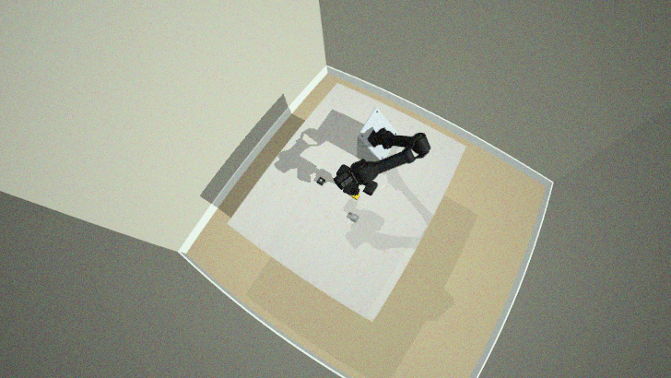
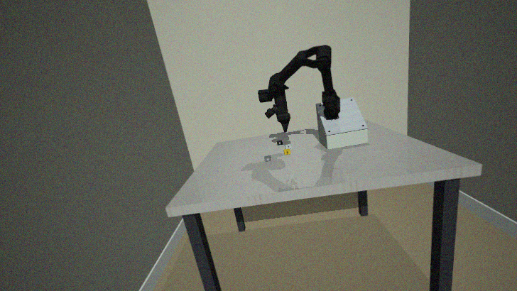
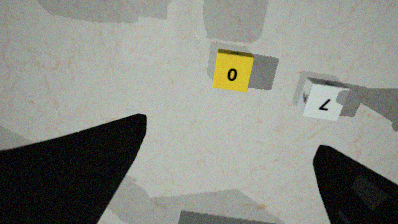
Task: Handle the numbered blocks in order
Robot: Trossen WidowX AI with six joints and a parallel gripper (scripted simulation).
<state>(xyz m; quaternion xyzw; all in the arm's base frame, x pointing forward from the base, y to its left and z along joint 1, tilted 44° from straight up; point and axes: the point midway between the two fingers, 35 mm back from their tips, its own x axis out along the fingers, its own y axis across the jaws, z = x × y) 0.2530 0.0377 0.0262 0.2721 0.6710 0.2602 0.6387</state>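
The yellow block is 120 mm below my gripper tip. Round my gripper tip: white block (120 mm below, 90 mm to the right, 10 mm behind); black block (200 mm to the right, 120 mm below, 30 mm ahead); grey block (120 mm below, 110 mm ahead, 50 mm to the left).
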